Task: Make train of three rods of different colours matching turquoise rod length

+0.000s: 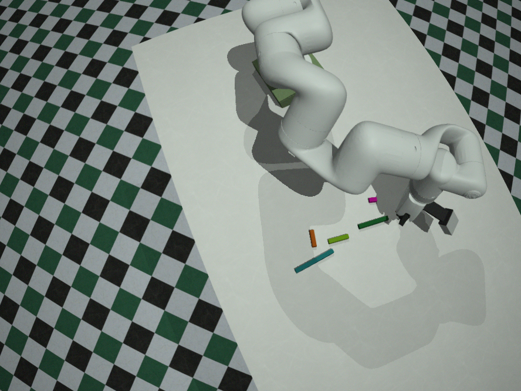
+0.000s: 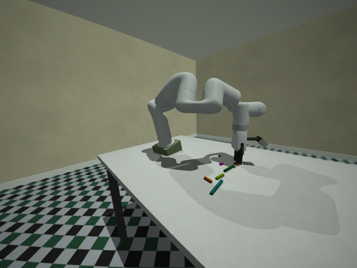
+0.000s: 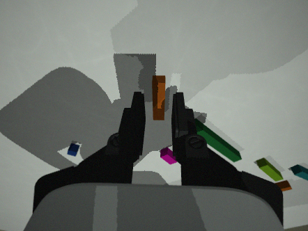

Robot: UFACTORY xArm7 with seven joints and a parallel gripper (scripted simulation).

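Now: the blue rod 120 mm behind my hand, 30 mm to the left of it and 30 mm below it. From my hand the other things lie so: magenta rod 60 mm behind, 60 mm to the right, 30 mm below; then green rod 10 mm behind, 80 mm to the right, 30 mm below; then lime rod 180 mm to the right, 30 mm below.
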